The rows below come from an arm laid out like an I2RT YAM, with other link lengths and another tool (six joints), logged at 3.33 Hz.
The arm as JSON. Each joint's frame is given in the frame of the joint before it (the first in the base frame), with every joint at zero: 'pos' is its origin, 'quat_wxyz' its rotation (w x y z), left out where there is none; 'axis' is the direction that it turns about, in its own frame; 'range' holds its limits. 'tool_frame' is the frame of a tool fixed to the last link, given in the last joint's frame.
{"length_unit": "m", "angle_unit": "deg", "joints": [
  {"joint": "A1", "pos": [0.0, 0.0, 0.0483], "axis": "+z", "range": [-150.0, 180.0]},
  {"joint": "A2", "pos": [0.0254, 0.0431, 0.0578], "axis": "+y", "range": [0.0, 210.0]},
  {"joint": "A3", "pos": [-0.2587, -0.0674, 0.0], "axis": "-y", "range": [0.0, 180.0]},
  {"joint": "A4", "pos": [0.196, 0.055, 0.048], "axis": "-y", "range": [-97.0, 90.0]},
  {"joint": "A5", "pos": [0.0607, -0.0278, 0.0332], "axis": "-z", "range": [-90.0, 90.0]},
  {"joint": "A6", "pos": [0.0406, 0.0, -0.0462], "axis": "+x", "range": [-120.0, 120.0]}
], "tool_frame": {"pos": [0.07, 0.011, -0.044], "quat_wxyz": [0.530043, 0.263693, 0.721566, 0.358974]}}
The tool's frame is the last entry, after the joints.
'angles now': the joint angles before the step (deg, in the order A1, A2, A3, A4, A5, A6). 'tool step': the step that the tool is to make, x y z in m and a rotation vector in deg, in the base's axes. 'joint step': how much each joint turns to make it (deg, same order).
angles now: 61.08 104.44 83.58 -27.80 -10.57 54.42
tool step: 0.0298 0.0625 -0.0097 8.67 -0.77 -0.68
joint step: -0.02 11.98 9.60 10.95 -1.99 3.04
